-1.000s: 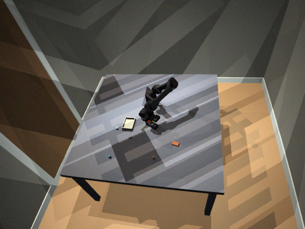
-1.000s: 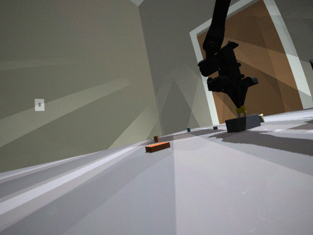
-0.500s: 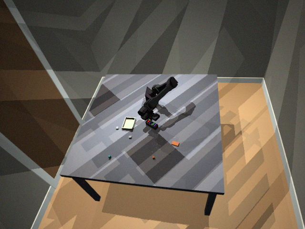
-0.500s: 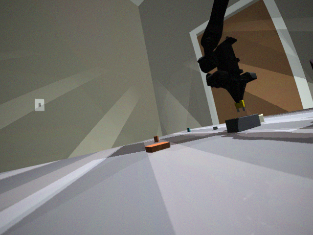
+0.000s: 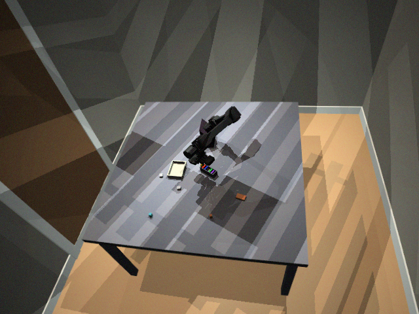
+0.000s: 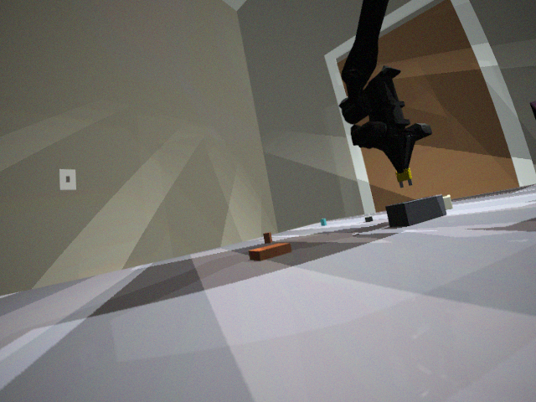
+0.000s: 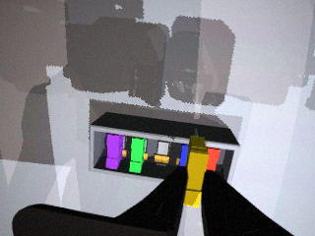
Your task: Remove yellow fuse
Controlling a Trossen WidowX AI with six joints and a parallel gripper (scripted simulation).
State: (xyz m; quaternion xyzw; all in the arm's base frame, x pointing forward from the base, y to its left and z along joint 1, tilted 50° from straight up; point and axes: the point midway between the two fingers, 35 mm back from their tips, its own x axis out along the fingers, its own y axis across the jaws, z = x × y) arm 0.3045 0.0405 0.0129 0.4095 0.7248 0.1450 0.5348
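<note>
Now: gripper tip 190 mm to the left of the cream tray and 100 mm above it. Also, from my gripper tip: orange cube 310 mm ahead, 120 mm to the left, 90 mm below; yellow fuse 10 mm below; orange bar 150 mm ahead, 270 mm to the left, 90 mm below.
</note>
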